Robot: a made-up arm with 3 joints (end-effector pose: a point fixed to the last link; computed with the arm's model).
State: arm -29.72 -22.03 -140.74
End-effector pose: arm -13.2 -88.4 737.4 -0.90 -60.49 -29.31
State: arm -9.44 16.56 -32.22
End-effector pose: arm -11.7 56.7 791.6 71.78 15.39 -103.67
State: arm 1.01 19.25 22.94
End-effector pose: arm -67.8 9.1 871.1 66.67 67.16 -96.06
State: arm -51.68 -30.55 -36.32
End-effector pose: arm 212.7 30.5 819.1 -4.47 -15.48 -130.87
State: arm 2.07 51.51 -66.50
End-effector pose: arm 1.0 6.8 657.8 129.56 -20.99 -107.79
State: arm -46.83 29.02 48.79
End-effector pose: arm 169.4 -63.0 948.5 -31.23 45.95 178.12
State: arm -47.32 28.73 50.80
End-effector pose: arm 174.1 -68.0 948.2 -33.81 44.70 175.35
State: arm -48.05 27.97 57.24
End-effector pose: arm 183.4 -83.6 947.1 -41.21 41.16 167.31
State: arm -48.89 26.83 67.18
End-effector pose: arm 194.3 -107.6 942.1 -50.53 34.82 156.69
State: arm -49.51 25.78 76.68
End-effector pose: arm 201.0 -130.0 934.0 -57.49 27.99 148.20
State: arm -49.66 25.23 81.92
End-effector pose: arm 202.5 -141.8 928.4 -60.75 24.13 144.02
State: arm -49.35 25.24 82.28
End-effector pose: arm 200.8 -142.4 928.6 -61.16 24.17 143.70
